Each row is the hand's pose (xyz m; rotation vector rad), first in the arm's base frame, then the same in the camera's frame.
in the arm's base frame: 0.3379 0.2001 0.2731 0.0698 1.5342 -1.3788
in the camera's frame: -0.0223 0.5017 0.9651 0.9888 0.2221 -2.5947
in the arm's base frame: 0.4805 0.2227 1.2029 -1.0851 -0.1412 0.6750
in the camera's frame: 0.1169 1.1449 1.6376 -1.7972 0.4104 -0.8596
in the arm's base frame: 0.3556 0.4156 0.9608 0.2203 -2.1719 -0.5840
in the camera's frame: 0.2590 1.0390 1.3547 1.6985 2.5599 0.2160
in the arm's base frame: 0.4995 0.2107 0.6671 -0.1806 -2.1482 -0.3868
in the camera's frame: 0.0563 0.7118 1.3272 2.1424 2.2187 0.2332
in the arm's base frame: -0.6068 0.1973 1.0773 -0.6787 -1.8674 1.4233
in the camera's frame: -0.1197 1.7168 0.7345 -2.3035 -0.5790 0.9839
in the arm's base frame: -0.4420 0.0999 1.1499 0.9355 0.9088 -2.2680
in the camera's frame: -0.1776 1.6684 0.9249 -1.5962 1.0197 2.2269
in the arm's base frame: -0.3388 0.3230 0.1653 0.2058 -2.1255 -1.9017
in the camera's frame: -0.0367 0.8396 0.3566 0.6800 2.0179 0.5982
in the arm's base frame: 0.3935 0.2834 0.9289 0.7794 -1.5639 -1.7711
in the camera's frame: 0.1335 0.9856 1.3913 0.2809 2.5009 0.9817
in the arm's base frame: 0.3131 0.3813 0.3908 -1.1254 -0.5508 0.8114
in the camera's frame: 0.1619 0.6162 0.9810 -2.0960 0.2120 -0.5342
